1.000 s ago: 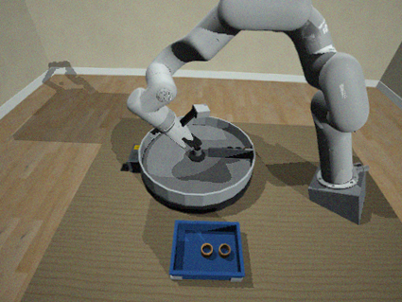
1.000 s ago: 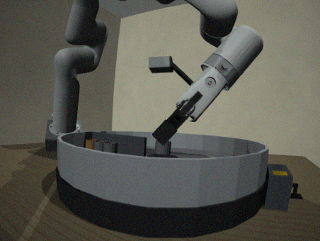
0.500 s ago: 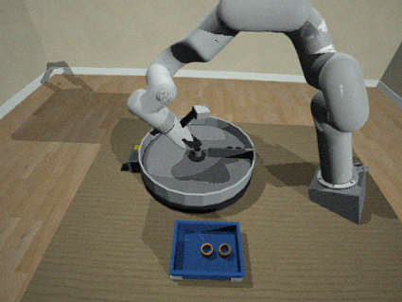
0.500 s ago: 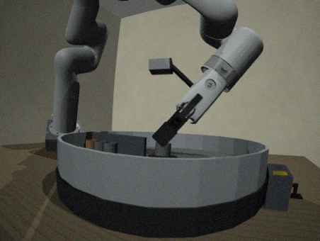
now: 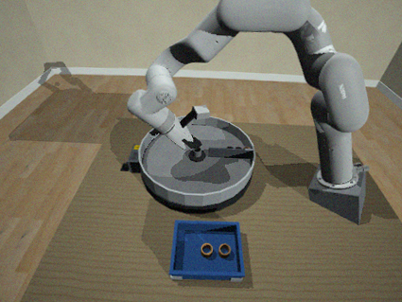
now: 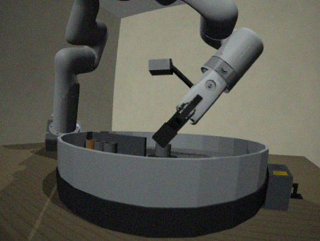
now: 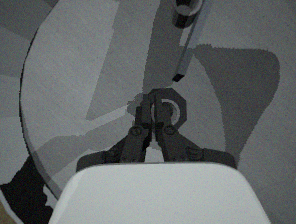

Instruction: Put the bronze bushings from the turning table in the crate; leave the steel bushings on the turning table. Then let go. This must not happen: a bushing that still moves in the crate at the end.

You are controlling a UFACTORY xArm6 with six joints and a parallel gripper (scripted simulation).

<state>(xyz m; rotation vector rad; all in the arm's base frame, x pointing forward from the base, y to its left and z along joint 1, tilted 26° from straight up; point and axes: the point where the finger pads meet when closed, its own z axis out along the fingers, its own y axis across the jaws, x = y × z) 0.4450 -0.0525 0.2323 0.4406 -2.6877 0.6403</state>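
My gripper is now 5 cm above the grey turning table, 1 cm to the right of it and 1 cm past it. From my hand the other things lie so: blue crate (35 cm to the left, 8 cm below, 6 cm behind).
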